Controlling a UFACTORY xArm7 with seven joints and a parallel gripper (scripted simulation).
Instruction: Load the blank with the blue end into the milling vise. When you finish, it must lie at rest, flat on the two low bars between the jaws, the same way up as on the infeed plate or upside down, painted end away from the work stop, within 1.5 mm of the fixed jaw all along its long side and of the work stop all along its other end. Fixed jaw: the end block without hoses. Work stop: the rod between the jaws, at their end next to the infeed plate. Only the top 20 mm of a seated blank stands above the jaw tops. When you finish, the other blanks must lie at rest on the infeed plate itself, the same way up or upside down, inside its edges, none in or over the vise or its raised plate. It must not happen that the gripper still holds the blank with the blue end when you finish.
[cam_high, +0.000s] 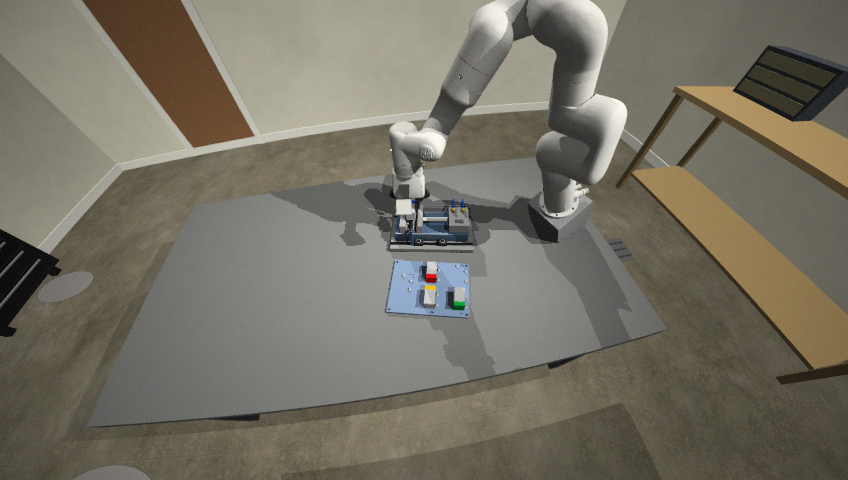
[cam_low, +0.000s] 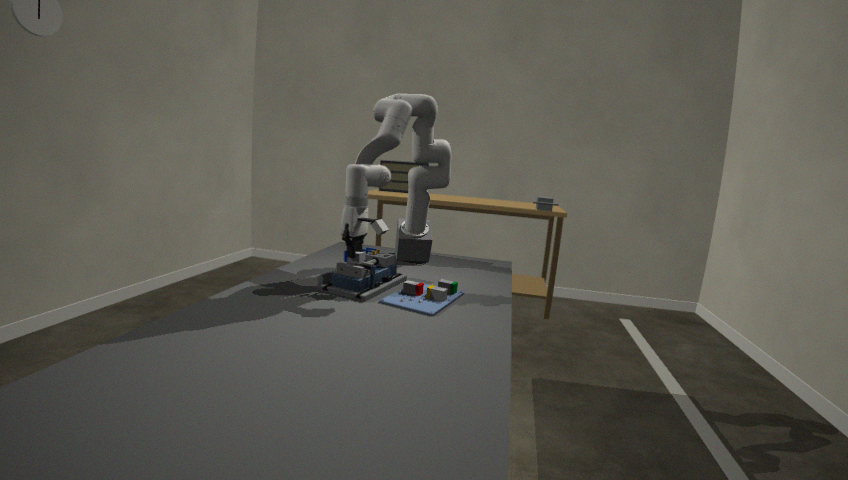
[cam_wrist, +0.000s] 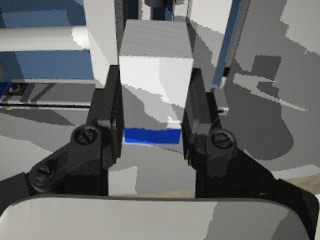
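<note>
The blue-ended blank lies 20 mm below my hand. Round my hand: milling vise: 100 mm below, 70 mm behind, 20 mm to the left; then red-ended blank: 200 mm to the left, 110 mm below, 50 mm behind; then work stop rod: 50 mm to the left, 50 mm below, 10 mm ahead.
</note>
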